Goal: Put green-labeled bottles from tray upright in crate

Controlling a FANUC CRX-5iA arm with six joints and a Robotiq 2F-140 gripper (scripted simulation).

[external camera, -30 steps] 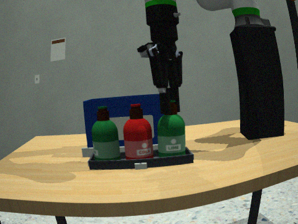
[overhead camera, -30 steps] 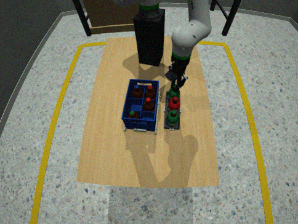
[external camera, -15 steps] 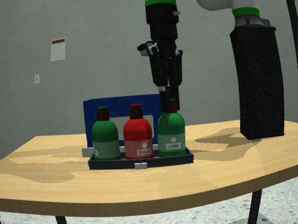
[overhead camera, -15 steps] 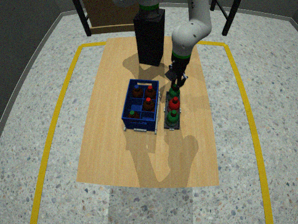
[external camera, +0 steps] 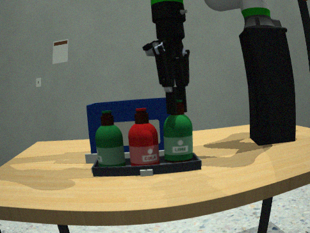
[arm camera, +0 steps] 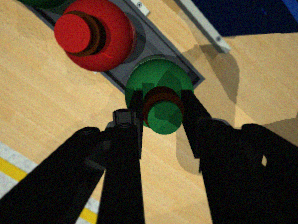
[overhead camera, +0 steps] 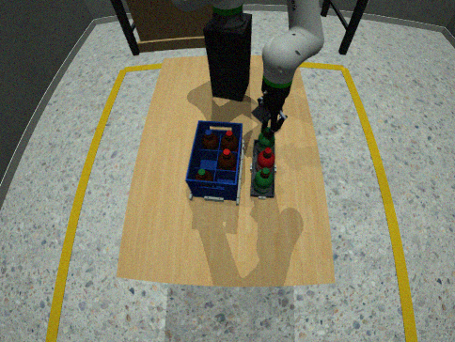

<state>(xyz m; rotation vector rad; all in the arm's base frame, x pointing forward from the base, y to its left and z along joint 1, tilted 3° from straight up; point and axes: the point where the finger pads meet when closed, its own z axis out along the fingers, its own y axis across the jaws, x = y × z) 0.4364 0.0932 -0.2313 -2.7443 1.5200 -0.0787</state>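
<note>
Right now the red cola bottle is 90 mm ahead of my hand, 20 mm to the right of it and 90 mm below it. The rest, counted from my hand: blue crate 70 mm ahead, 220 mm to the right, 90 mm below; tray 90 mm ahead, 20 mm to the right, 160 mm below.
</note>
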